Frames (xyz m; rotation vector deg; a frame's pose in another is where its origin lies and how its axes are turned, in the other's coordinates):
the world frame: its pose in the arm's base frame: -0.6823 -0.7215 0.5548 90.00 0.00 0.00
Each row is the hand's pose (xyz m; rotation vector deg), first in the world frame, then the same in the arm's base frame.
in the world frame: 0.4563 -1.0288 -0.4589 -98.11 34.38 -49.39
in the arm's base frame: -0.2260 -0.2626 -0.4740 -15.38 51.71 -9.27
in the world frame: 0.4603 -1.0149 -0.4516 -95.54 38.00 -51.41
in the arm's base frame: -0.2220 -0.2699 -0.4601 -13.80 55.46 -8.32
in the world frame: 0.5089 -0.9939 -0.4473 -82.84 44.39 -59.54
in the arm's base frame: -0.1734 -0.2742 -0.4391 -4.29 66.19 -9.65
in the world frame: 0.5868 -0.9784 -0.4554 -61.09 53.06 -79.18
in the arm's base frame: -0.0955 -0.2661 -0.4236 8.99 87.75 -17.33
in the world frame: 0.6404 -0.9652 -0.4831 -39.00 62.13 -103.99
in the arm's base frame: -0.0419 -0.2384 -0.4104 16.56 114.18 -28.77
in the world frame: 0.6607 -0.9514 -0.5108 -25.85 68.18 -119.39
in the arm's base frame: -0.0216 -0.2107 -0.3966 17.64 131.22 -35.83
